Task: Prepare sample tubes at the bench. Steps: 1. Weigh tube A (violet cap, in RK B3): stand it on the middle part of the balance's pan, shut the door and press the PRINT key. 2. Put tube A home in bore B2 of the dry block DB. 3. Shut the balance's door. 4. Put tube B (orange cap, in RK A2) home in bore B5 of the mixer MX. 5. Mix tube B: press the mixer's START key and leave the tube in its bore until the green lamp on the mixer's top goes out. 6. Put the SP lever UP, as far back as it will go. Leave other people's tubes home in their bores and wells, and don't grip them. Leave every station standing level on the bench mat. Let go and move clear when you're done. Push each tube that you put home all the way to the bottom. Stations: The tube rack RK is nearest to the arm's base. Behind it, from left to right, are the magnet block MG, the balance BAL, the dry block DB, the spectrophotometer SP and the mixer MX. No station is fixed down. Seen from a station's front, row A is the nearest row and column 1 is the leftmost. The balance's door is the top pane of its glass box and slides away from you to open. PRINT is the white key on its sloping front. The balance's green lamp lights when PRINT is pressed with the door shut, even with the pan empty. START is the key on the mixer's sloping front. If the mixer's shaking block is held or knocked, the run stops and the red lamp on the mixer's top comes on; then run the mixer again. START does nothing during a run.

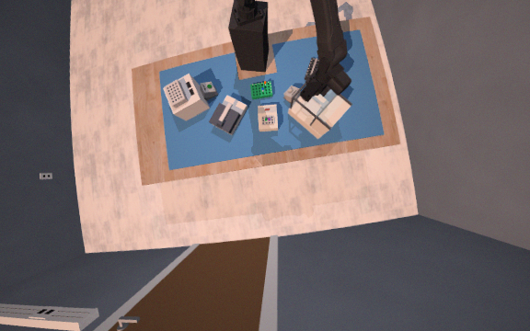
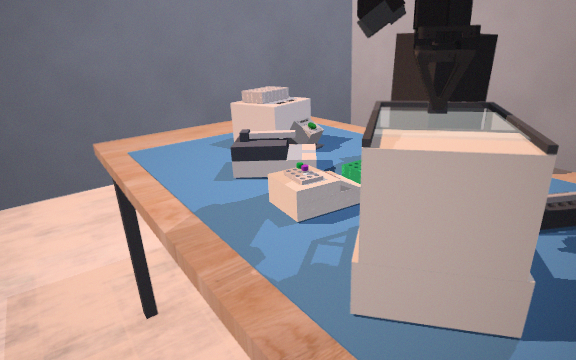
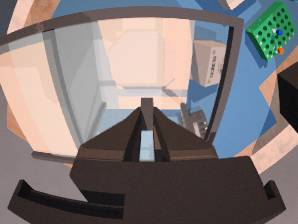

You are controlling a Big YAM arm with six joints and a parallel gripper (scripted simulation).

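Right now the orange-capped tube is 23 cm behind my hand, 18 cm to the right of it and 19 cm below it. Round my hand: dry block (3 cm behind, 24 cm to the right, 19 cm below); balance door (3 cm ahead, 1 cm to the left, 1 cm below); magnet block (22 cm behind, 12 cm to the left, 20 cm below).
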